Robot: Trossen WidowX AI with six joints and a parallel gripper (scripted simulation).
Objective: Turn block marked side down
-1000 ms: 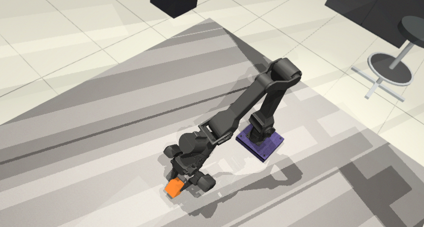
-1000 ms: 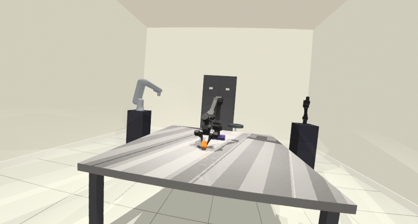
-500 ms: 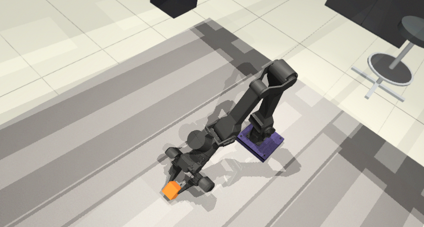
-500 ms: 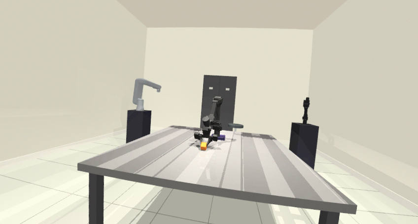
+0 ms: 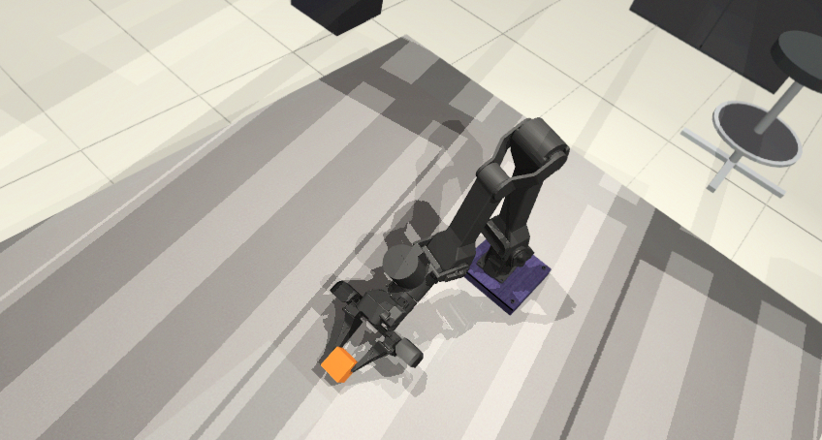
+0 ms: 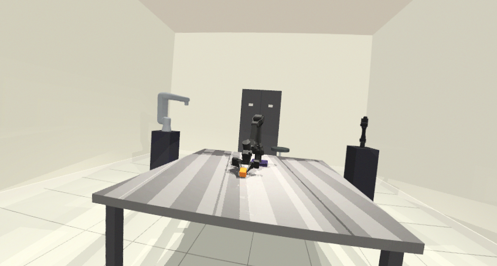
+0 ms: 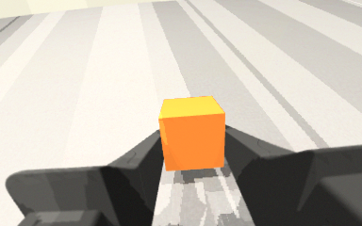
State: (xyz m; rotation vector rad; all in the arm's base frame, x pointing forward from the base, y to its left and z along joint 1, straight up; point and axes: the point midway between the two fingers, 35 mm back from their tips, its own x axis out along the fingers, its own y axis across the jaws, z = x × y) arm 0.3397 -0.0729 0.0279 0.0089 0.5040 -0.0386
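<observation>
My gripper tip is 1 cm above the orange block.
</observation>
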